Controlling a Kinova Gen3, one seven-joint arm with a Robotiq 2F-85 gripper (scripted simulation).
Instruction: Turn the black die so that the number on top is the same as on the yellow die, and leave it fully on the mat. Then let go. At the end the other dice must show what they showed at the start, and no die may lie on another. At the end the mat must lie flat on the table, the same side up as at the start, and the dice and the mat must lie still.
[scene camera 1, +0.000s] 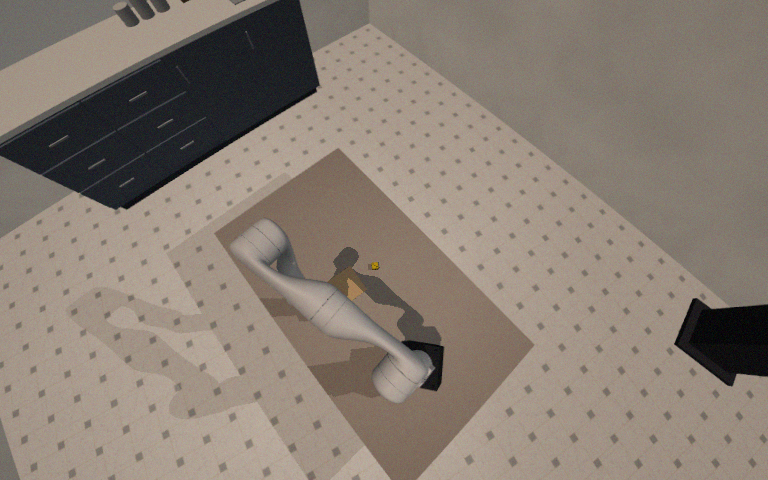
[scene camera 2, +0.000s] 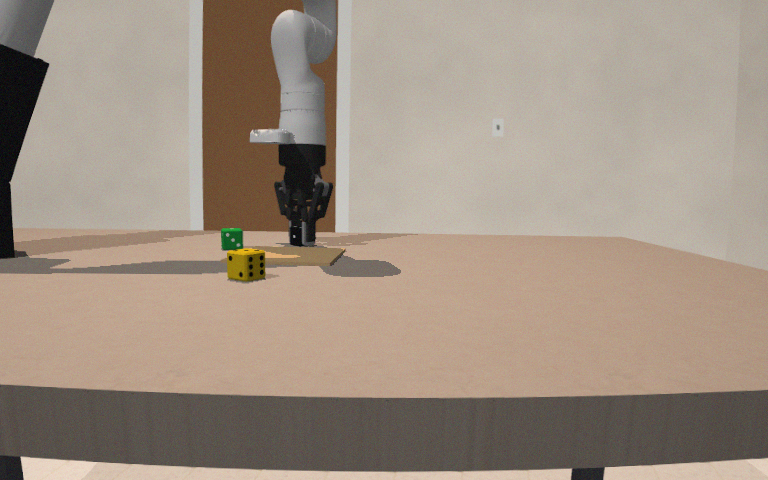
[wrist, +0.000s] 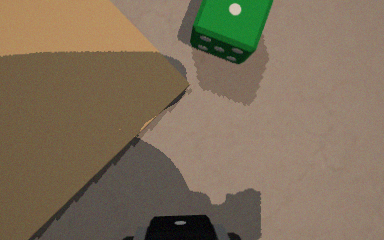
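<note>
Gripper visible. Tan mat and yellow die, likewise.
</note>
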